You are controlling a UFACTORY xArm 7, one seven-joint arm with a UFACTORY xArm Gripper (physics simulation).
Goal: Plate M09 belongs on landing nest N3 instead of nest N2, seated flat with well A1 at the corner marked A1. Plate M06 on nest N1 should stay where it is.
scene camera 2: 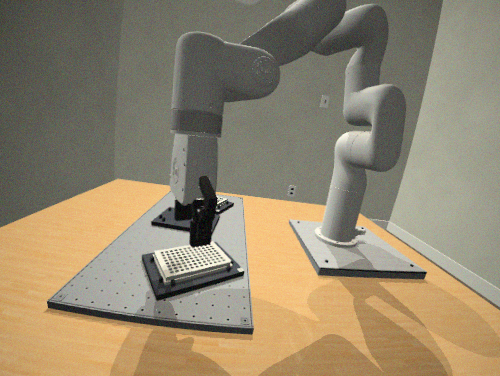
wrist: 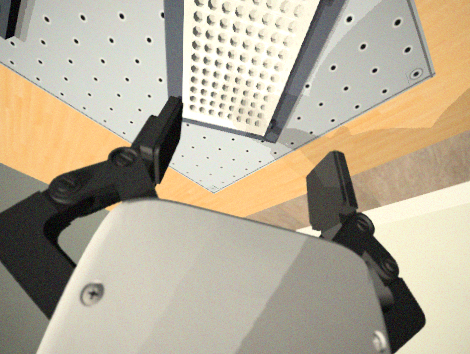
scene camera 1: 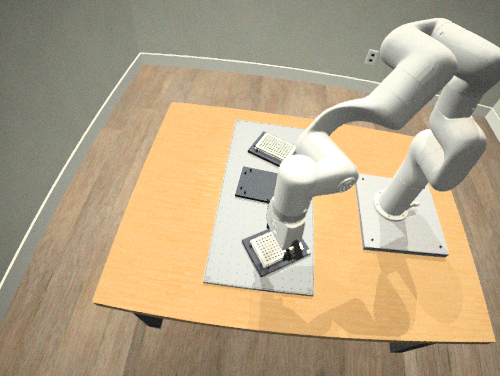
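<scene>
A white well plate (scene camera 1: 266,249) (scene camera 2: 190,260) (wrist: 235,65) lies on the near dark nest (scene camera 1: 262,271) (scene camera 2: 160,291) (wrist: 175,60). A second white plate (scene camera 1: 275,146) sits on the far nest (scene camera 1: 263,156), partly hidden by the arm. The plate and nest labels are unreadable, so I cannot tell which plate is M09. The middle nest (scene camera 1: 256,185) (scene camera 2: 165,220) bears no plate where it shows; as the nest without a plate, it matches N3. My gripper (scene camera 2: 192,230) (wrist: 253,142) is open and empty, above the near nest's area, with one finger overlapping the plate's back edge in scene camera 2.
The nests stand on a grey perforated board (scene camera 1: 225,240) (scene camera 2: 100,280) (wrist: 215,150) on the wooden table (scene camera 1: 150,225) (scene camera 2: 300,300). The arm's base plate (scene camera 1: 370,225) (scene camera 2: 350,260) is at the right. The arm reaches over the board and hides part of the middle nest.
</scene>
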